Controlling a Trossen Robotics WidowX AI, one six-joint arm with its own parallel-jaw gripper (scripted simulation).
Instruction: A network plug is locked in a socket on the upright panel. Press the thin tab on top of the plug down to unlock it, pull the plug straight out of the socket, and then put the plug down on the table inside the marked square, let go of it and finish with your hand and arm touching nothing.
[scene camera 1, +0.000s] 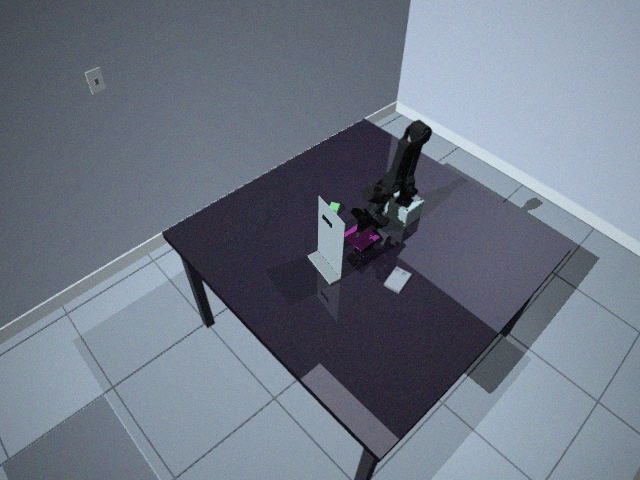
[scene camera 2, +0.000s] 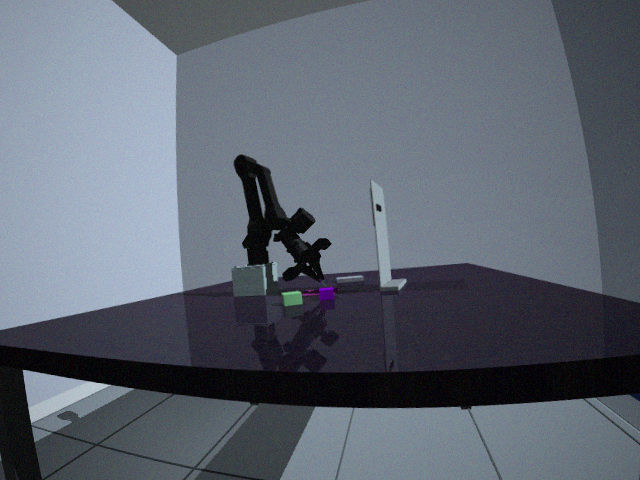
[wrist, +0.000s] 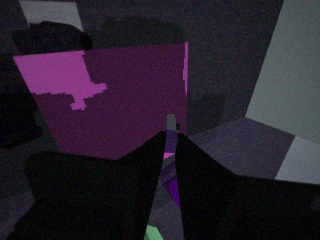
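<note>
Scene camera 1: white upright panel (scene camera 1: 328, 259). Scene camera 2: my gripper (scene camera 2: 322, 280), white upright panel (scene camera 2: 386, 283). Wrist view: my gripper (wrist: 170, 137), magenta marked square (wrist: 105, 103).
</note>
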